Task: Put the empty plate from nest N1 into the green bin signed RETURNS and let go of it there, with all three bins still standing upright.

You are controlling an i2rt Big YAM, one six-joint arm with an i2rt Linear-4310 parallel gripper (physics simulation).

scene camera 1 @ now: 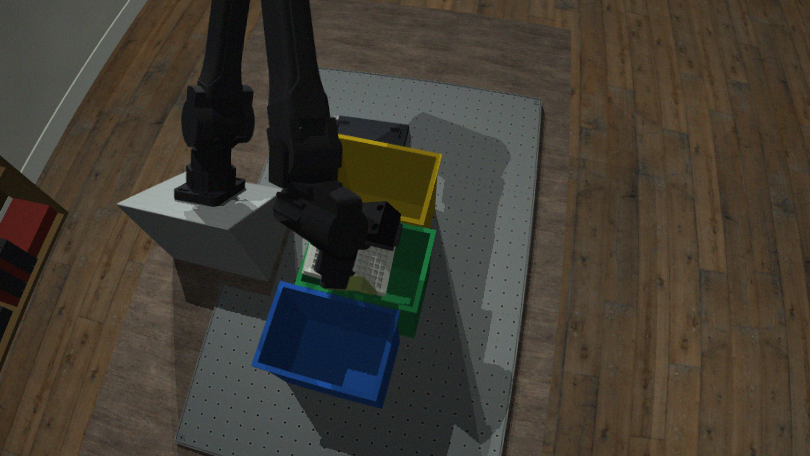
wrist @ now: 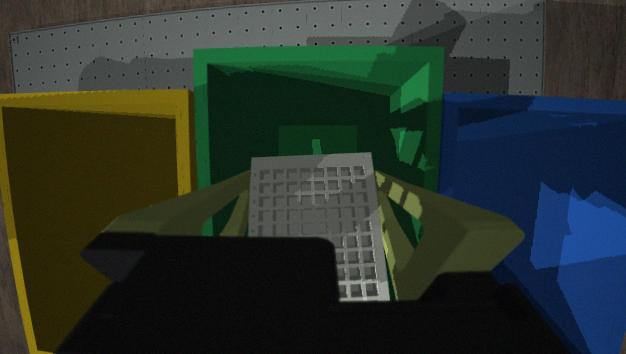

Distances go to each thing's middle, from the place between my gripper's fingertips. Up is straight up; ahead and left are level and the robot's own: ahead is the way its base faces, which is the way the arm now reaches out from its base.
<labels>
My gripper is now 60 mm above the green bin [scene camera 1: 410, 270] and 20 mm past it. Also, from my hand: yellow bin [scene camera 1: 406, 178] (130 mm to the left, 60 mm below, 30 mm behind); blue bin [scene camera 1: 346, 348] (130 mm to the right, 60 mm below, 50 mm behind); white plate [wrist: 333, 196] (50 mm behind, 20 mm above).
</labels>
